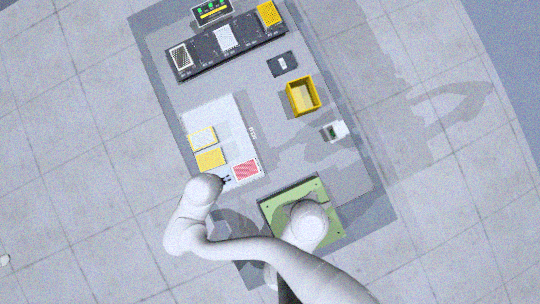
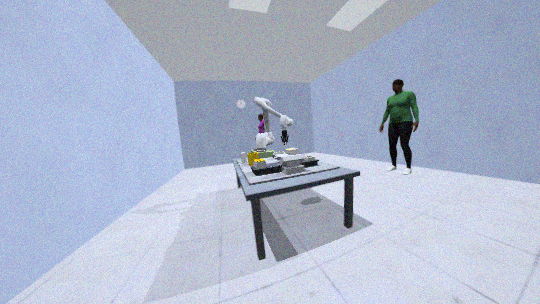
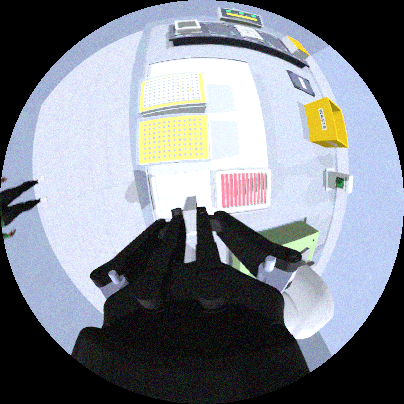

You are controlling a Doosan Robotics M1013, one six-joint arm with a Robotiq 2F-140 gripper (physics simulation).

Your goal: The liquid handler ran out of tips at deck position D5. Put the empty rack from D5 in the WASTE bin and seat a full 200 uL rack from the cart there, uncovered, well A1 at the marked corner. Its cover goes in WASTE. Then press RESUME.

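Pixels of known places: gripper, fingertip midpoint: (image 2: 285, 147) (image 3: 192, 204); arm's base, origin of the base link: (image 2: 261, 150).
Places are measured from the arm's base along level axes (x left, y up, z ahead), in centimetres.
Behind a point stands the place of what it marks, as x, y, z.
Note:
My gripper (image 1: 226, 178) {27.1, 4.3, 33.1} (image 2: 284, 143) {27.1, 4.3, 33.1} (image 3: 192, 204) {27.1, 4.3, 33.1} is shut with no rack in it, above the front of the white cart (image 1: 207, 110) {19.7, -3.9, 68.2} (image 3: 252, 110) {9.3, -3.9, 51.3}. On the cart, a paler yellow-edged rack (image 1: 202, 138) {27.1, 3.0, 55.4} (image 3: 172, 92) {27.1, 2.9, 53.9} stands behind a solid yellow one (image 1: 210, 159) {28.2, 2.8, 44.8} (image 3: 173, 139) {28.2, 2.9, 44.3}; a red rack (image 1: 245, 169) {16.1, -1.7, 33.0} (image 3: 243, 190) {16.1, -1.6, 32.4} is at the front right. A yellow rack (image 1: 269, 13) {-30.4, 1.7, 97.0} (image 3: 298, 46) sits at D5, the right end of the dark deck (image 1: 248, 29) {-18.2, -4.3, 97.1}. The yellow WASTE bin (image 1: 288, 95) {-20.3, -6.0, 56.5} (image 3: 322, 125) {-19.3, -2.0, 50.2} has no rack visible inside. A green button (image 1: 332, 132) {-30.0, -0.3, 29.4} (image 3: 340, 183) {-29.6, -0.9, 28.9} is on a white box.
The deck also holds a brown-and-white rack (image 1: 180, 56) {19.5, -1.9, 99.6} at the left end and a white rack (image 1: 226, 37) {-5.9, -3.1, 97.9} mid-deck. A dark plate (image 1: 291, 59) {-31.6, -9.1, 73.7} lies between deck and bin. A display (image 1: 212, 11) {-5.4, 2.1, 111.4} stands behind the deck. The arm's green base plate (image 1: 330, 231) {-6.5, 1.1, -12.6} is at the table's front.

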